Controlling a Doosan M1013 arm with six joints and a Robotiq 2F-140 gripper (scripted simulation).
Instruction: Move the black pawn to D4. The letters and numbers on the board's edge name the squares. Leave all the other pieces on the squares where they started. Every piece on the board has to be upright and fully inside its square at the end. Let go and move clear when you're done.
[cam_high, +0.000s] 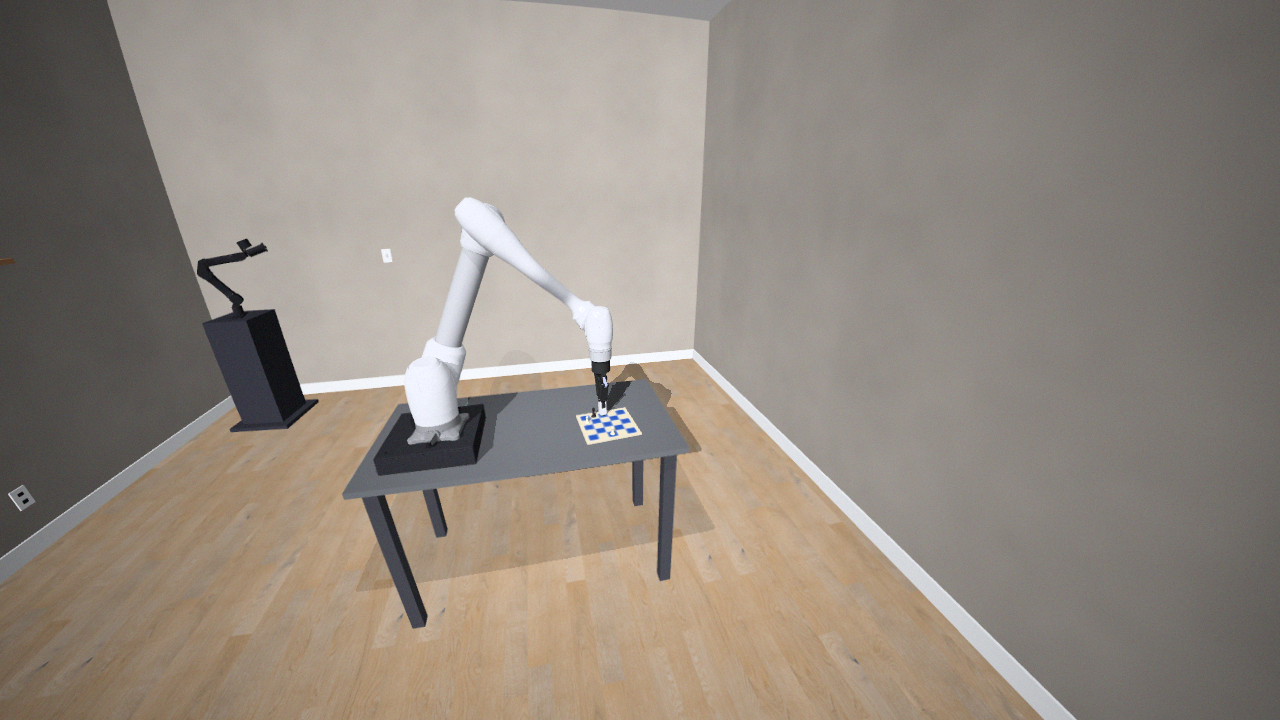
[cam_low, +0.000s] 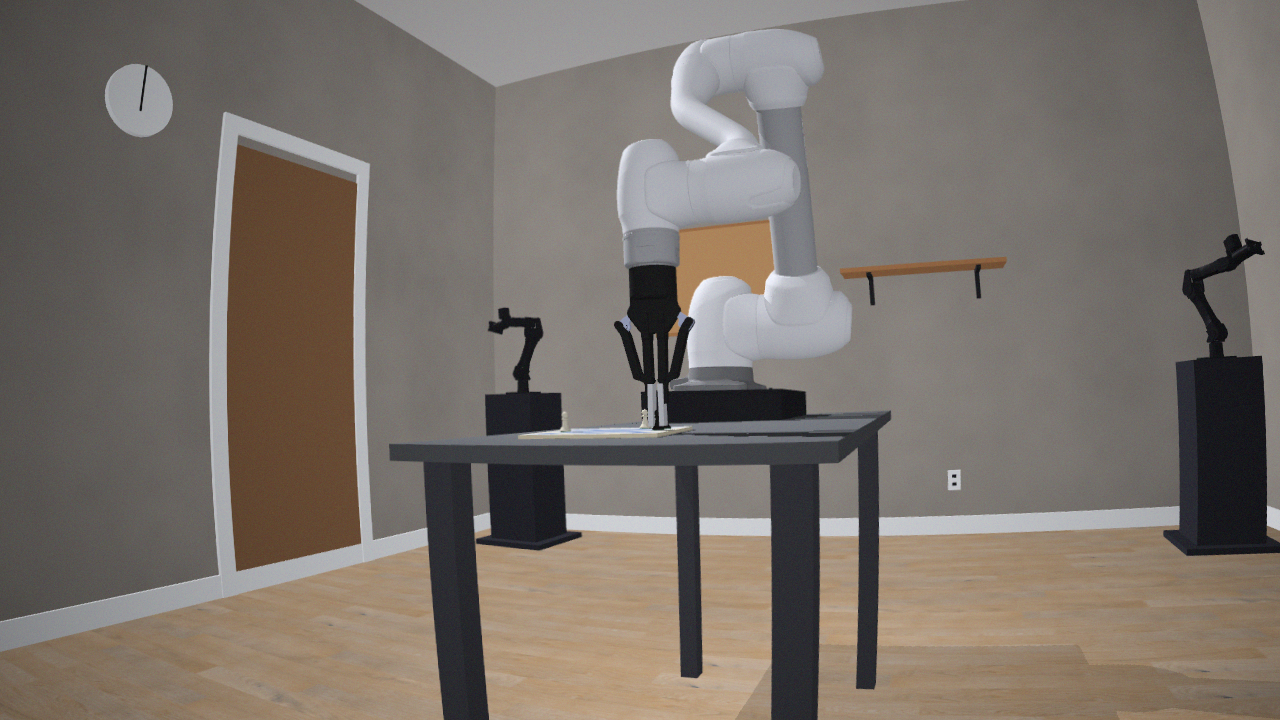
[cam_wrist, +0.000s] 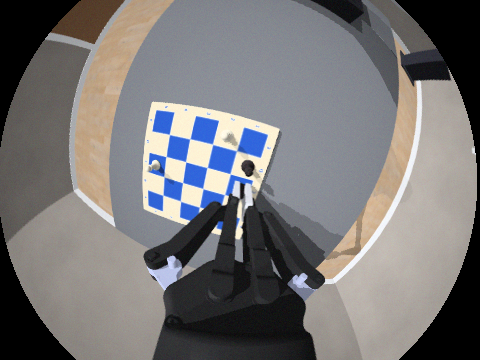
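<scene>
Right now my hand is 10 mm short of the chessboard, 80 mm to the left of it and 40 mm above it. Round my hand: black pawn 30 mm below.
</scene>
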